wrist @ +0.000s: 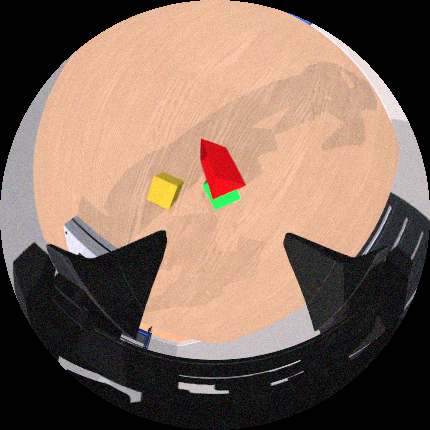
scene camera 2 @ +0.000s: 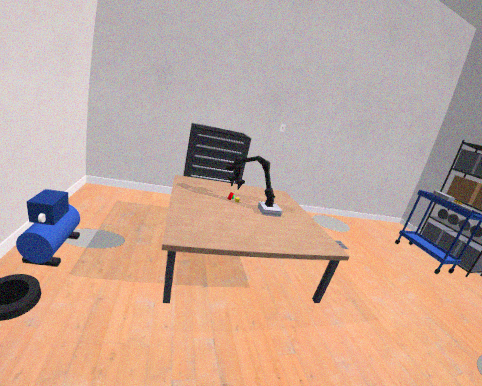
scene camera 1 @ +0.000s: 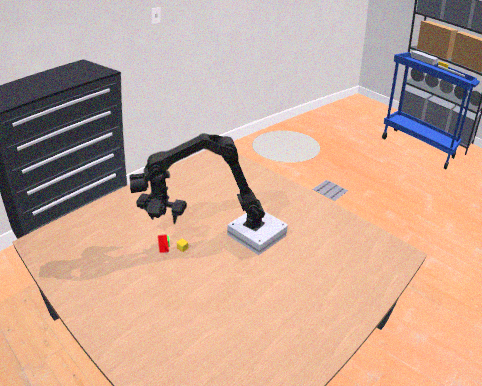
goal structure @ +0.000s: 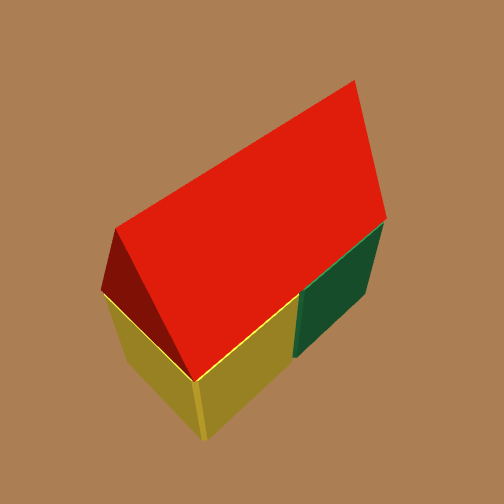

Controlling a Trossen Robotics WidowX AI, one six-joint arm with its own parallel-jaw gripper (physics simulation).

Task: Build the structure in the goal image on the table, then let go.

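Seen in the pictures: gripper, between the fingertips: (wrist: 227, 238) (scene camera 2: 234, 187) (scene camera 1: 163, 221); arm's base, origin of its link: (scene camera 2: 268, 205) (scene camera 1: 253, 224).
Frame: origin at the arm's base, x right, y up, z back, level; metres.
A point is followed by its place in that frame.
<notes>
A red block (scene camera 1: 163, 243) {x 0.199, y -0.013, z -0.306 m} (scene camera 2: 231, 196) {x 0.198, y -0.025, z -0.290 m} (wrist: 219, 167) {x 0.212, y -0.003, z -0.298 m} is longer than the other blocks and looks tilted in the second scene view. It partly hides a green block (scene camera 1: 168, 241) {x 0.204, y -0.027, z -0.273 m} (wrist: 227, 201) {x 0.236, y -0.023, z -0.265 m}. They look close together, but whether the red one rests on the green one or leans against it is hard to tell. A yellow cube (scene camera 1: 182, 245) {x 0.146, y -0.024, z -0.256 m} (scene camera 2: 237, 199) {x 0.146, y -0.028, z -0.247 m} (wrist: 163, 191) {x 0.162, y -0.023, z -0.246 m} sits on the table (scene camera 1: 240, 310) {x -0.200, y -0.055, z -0.359 m} (scene camera 2: 240, 232) {x -0.380, y -0.056, z -0.393 m} (wrist: 130, 75) {x 0.007, y -0.056, z -0.407 m}, apart from them on the side toward the robot base. My gripper (scene camera 1: 165, 219) {x 0.235, y 0.048, z -0.262 m} (scene camera 2: 236, 187) {x 0.235, y 0.048, z -0.262 m} (wrist: 227, 238) {x 0.235, y 0.048, z -0.262 m} is open and empty, above the blocks.
The white robot base (scene camera 1: 257, 232) {x -0.040, y 0.000, z -0.033 m} (scene camera 2: 270, 209) {x -0.077, y -0.004, z -0.021 m} stands on the table to the right of the blocks in the scene views. A black drawer cabinet (scene camera 1: 65, 145) (scene camera 2: 217, 152) stands behind the table. A blue cart (scene camera 1: 422, 132) (scene camera 2: 430, 247) stands farther right on the floor.
</notes>
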